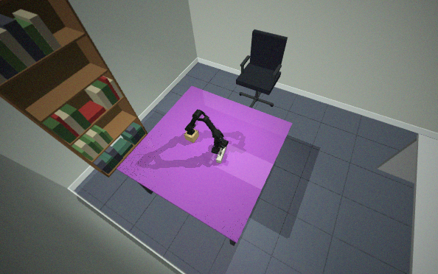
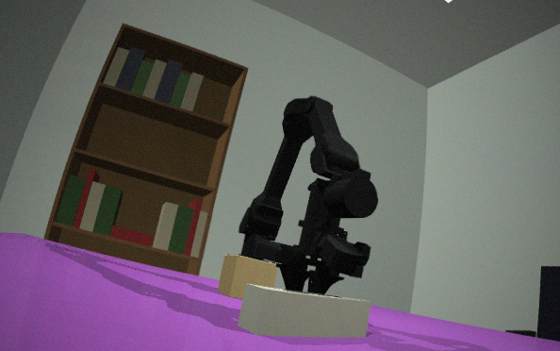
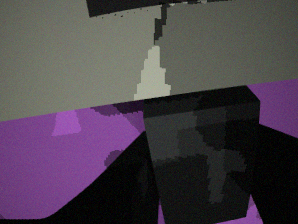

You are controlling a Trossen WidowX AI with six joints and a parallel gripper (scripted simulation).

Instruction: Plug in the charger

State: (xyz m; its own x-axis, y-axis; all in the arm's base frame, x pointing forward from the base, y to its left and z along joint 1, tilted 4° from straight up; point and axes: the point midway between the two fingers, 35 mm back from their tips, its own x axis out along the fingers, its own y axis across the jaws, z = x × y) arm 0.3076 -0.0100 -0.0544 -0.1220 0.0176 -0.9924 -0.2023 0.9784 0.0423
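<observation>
Right now my gripper tip is 2 cm short of the two-prong charger and 1 cm below it.
</observation>
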